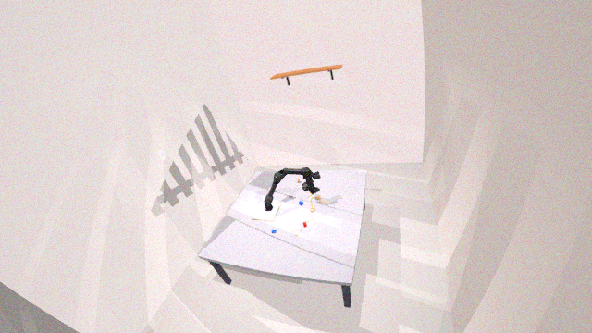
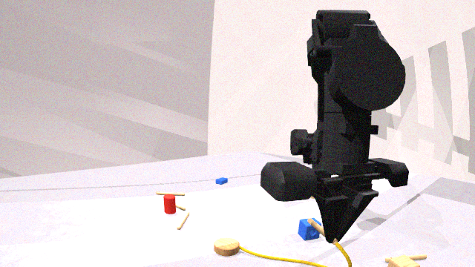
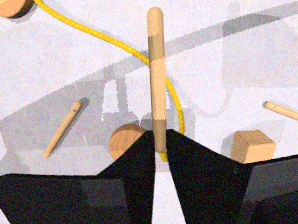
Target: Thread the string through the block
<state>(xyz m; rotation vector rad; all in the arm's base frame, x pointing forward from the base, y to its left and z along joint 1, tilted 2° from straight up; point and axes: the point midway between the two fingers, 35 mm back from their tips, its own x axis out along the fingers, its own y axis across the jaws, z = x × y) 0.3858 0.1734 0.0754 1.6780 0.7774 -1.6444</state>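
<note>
Right now my gripper tip is 10 cm to the right of the light wooden piece, 5 cm past it and 5 cm above it. Round my gripper tip: round wooden button: 16 cm to the right, 5 cm below, 2 cm ahead; then thin wooden stick: 1 cm to the right, 1 cm behind; then yellow string: 1 cm to the left, 1 cm below.
</note>
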